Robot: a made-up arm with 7 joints.
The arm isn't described. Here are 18 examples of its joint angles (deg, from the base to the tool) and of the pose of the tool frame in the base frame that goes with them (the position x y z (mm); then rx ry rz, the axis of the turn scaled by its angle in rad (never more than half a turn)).
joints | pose
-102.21 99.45 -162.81 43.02 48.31 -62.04 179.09 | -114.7 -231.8 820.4 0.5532 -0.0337 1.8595
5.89 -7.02 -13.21 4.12 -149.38 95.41 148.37 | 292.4 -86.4 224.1 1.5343 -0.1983 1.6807
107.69 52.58 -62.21 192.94 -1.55 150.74 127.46 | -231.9 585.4 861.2 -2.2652 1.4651 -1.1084
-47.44 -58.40 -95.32 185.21 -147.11 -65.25 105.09 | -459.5 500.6 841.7 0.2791 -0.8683 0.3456
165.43 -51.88 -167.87 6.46 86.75 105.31 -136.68 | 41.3 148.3 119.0 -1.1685 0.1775 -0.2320
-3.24 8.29 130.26 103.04 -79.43 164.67 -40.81 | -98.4 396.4 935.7 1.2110 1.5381 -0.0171
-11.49 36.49 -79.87 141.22 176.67 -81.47 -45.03 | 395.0 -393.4 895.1 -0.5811 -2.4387 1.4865
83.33 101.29 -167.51 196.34 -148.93 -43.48 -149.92 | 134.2 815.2 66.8 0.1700 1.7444 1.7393
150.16 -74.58 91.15 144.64 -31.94 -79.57 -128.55 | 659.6 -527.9 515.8 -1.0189 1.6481 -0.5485
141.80 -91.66 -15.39 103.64 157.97 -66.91 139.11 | 501.7 -175.3 793.2 -0.5324 -1.0358 -1.4092
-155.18 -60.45 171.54 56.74 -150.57 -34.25 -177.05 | 306.7 124.7 -31.8 2.8820 -0.3658 -0.8869
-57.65 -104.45 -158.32 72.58 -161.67 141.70 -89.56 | -308.9 172.1 -275.4 -1.3266 0.0312 0.2905
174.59 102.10 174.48 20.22 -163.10 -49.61 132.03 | 38.4 11.5 573.4 2.2147 0.7673 1.8015
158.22 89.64 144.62 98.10 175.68 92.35 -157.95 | -736.7 -54.6 821.0 -1.9847 0.3037 1.6792
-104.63 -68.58 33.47 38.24 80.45 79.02 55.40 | 284.2 -223.3 675.7 -0.7968 2.1641 -0.7035
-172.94 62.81 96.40 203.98 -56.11 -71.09 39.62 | -643.8 226.8 731.5 -0.7160 0.4618 0.6553
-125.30 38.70 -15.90 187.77 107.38 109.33 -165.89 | -135.4 -454.8 1119.6 1.0745 1.5487 0.2953
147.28 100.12 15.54 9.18 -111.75 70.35 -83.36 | 183.3 -135.4 104.2 -2.4826 -0.8777 -1.3756
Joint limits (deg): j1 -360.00..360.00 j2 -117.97..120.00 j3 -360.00..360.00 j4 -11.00..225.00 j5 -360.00..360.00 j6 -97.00..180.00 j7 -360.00..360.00
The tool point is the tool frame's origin. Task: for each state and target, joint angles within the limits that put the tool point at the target. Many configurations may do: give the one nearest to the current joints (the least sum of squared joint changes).
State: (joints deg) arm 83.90 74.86 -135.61 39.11 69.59 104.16 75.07
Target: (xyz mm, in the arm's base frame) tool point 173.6 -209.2 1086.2
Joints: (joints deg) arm 68.15 40.86 -165.21 89.76 79.70 81.58 75.07
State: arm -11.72 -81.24 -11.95 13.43 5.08 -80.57 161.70
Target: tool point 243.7 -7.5 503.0
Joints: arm -1.36 -48.49 -0.31 0.27 0.09 -64.34 161.70
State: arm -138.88 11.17 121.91 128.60 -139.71 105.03 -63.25
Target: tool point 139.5 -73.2 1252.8
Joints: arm -134.11 -1.84 124.98 147.71 -142.69 126.94 -63.25
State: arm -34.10 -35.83 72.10 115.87 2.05 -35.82 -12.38
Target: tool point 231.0 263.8 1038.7
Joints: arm -36.20 -35.98 41.48 81.94 11.18 -55.38 -12.38
